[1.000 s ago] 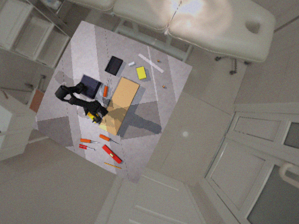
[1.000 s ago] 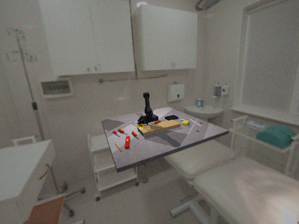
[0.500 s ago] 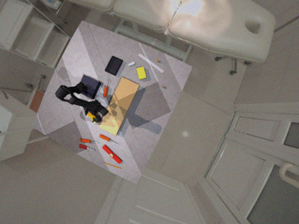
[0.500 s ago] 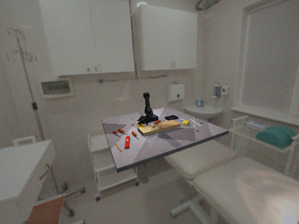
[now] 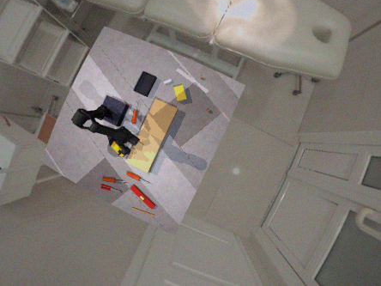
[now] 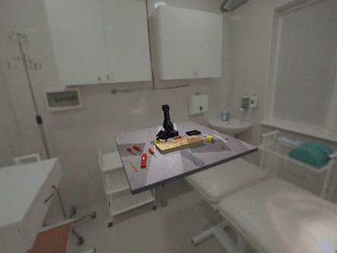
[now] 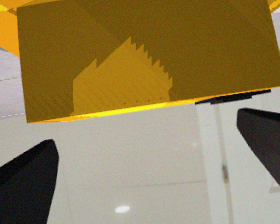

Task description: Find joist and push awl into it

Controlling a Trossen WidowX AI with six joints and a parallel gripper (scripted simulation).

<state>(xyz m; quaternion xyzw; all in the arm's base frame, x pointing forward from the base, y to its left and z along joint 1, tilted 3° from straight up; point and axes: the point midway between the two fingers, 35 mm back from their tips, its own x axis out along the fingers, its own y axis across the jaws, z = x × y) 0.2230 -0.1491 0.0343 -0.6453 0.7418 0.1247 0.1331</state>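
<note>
My gripper tip is now 20 mm to the right of the yellow stud finder, 20 mm short of it and 20 mm above it. The rest, counted from my gripper tip: pencil 440 mm ahead, 270 mm to the right, 60 mm below; awl 130 mm to the left, 60 mm below, 20 mm behind; red level 360 mm ahead, 180 mm to the right, 50 mm below.
</note>
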